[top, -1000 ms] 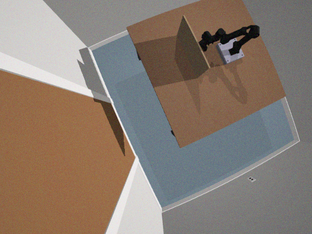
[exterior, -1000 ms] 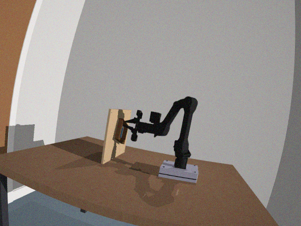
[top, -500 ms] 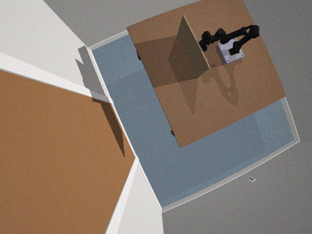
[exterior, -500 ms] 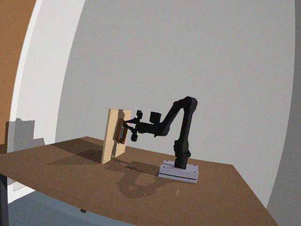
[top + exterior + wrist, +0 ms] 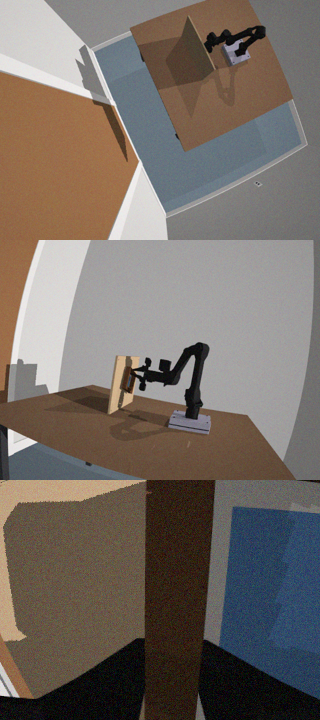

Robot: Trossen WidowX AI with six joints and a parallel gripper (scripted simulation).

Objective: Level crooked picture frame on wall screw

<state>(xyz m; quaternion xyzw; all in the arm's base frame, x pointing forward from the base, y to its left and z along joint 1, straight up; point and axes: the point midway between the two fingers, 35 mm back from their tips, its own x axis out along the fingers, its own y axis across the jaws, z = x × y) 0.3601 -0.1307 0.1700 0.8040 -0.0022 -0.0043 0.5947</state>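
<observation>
Right now the picture frame is 1 cm ahead of my gripper tip, 1 cm to the left of it and 5 cm below it. The rest, counted from my gripper tip: wall panel: 2 cm ahead, 1 cm to the right, 7 cm below.
</observation>
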